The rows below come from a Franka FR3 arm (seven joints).
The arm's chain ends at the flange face. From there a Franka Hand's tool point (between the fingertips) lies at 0.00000 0.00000 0.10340 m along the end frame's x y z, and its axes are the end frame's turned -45 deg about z.
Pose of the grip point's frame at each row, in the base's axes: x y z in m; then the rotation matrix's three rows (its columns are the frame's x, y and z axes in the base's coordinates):
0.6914, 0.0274, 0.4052; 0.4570, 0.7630, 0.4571; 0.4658, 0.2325, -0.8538; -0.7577, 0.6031, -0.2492
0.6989, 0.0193, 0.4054; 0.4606, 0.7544, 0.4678; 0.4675, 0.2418, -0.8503; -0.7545, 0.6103, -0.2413
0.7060, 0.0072, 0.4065; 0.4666, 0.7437, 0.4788; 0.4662, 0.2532, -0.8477; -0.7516, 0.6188, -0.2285
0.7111, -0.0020, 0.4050; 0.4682, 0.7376, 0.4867; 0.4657, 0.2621, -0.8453; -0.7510, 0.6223, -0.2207
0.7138, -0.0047, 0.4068; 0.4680, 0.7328, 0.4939; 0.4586, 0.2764, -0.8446; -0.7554, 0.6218, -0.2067
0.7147, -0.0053, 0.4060; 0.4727, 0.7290, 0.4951; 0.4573, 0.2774, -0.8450; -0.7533, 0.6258, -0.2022
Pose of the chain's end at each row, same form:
0.6441, 0.1157, 0.4310; 0.8627, 0.2164, 0.4571; 0.4938, -0.1650, -0.8538; -0.1093, 0.9622, -0.2492
0.6505, 0.1072, 0.4304; 0.8591, 0.2077, 0.4678; 0.5016, -0.1596, -0.8503; -0.1020, 0.9651, -0.2413
0.6565, 0.0949, 0.4301; 0.8558, 0.1959, 0.4788; 0.5087, -0.1506, -0.8477; -0.0939, 0.9690, -0.2285
0.6608, 0.0854, 0.4278; 0.8526, 0.1905, 0.4867; 0.5146, -0.1440, -0.8453; -0.0910, 0.9711, -0.2207
0.6627, 0.0826, 0.4282; 0.8491, 0.1872, 0.4939; 0.5197, -0.1288, -0.8446; -0.0945, 0.9738, -0.2067
0.6635, 0.0821, 0.4269; 0.8497, 0.1812, 0.4951; 0.5195, -0.1272, -0.8450; -0.0902, 0.9752, -0.2022

